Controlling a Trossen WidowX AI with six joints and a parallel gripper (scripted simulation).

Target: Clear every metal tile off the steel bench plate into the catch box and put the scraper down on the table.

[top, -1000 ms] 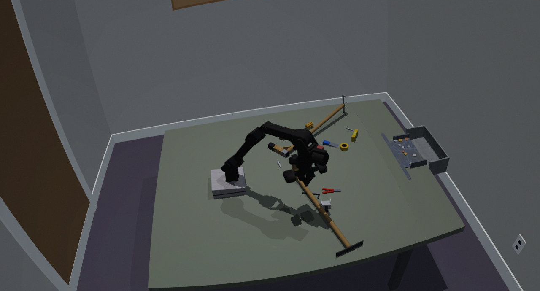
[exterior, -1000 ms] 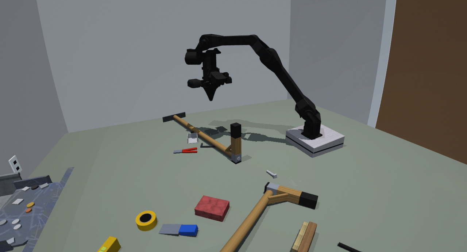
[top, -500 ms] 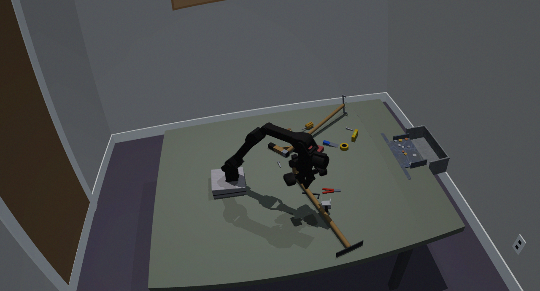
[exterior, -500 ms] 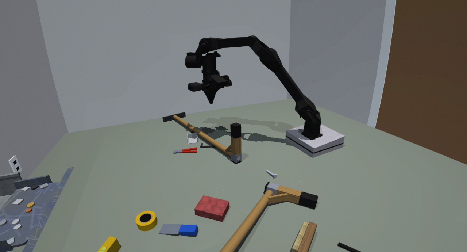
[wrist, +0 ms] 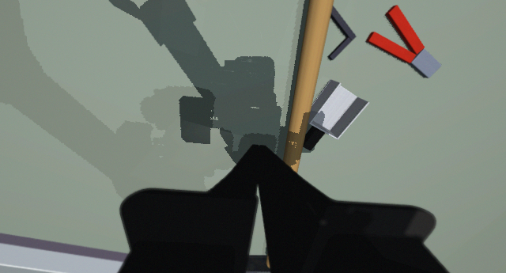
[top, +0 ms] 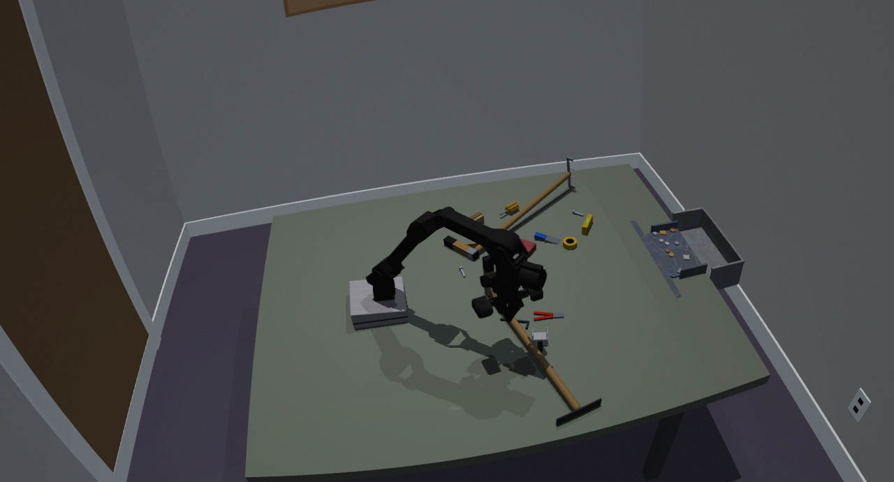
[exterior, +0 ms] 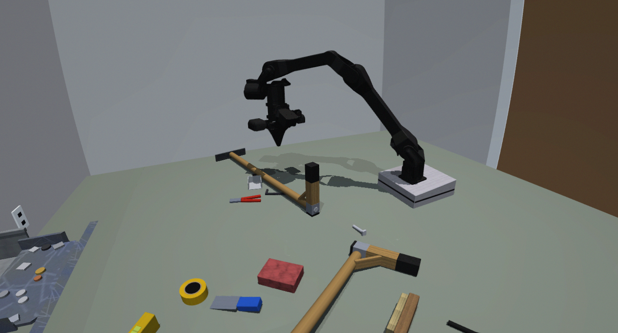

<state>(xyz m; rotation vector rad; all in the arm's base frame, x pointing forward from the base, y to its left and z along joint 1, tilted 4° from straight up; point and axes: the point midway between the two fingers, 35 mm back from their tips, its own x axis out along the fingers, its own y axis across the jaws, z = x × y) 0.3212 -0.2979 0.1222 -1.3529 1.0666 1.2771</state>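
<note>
Now: the long scraper 60 mm ahead of my gripper tip, 10 mm to the right of it and 60 mm below it. Also, from my gripper tip: hex key 60 mm ahead, 100 mm to the left, 120 mm below; metal bracket 90 mm ahead, 110 mm below; red block 160 mm ahead, 450 mm to the left, 110 mm below.
</note>
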